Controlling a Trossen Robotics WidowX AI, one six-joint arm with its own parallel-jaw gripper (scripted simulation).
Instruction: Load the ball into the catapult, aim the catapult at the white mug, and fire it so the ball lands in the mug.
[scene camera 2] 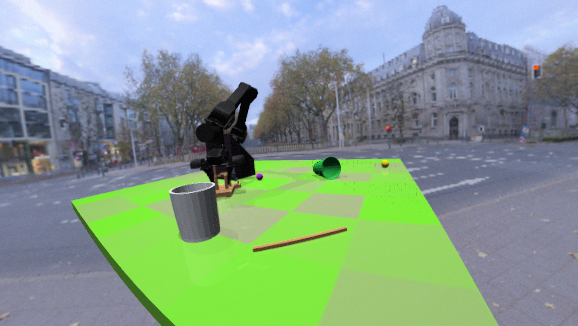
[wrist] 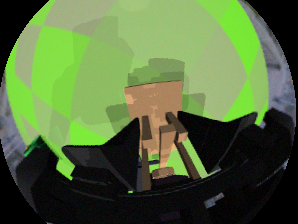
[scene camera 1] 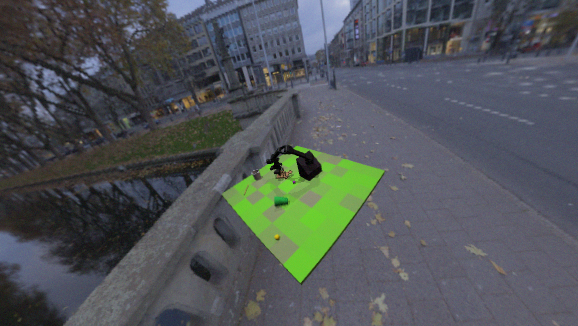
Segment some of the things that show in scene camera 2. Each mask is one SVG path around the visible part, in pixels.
The gripper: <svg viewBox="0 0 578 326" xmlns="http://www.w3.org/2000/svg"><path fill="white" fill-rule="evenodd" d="M208 143L209 152L206 155L207 160L204 158L191 160L190 167L191 169L199 169L201 167L200 170L208 175L210 182L214 183L211 165L228 163L229 185L233 167L236 167L238 164L245 164L245 156L234 155L232 158L229 158L229 150L226 149L224 142Z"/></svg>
A pale grey mug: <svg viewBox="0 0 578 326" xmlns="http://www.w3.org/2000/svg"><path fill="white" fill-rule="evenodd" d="M215 183L185 184L169 190L177 227L184 242L204 242L219 234L220 221Z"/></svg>
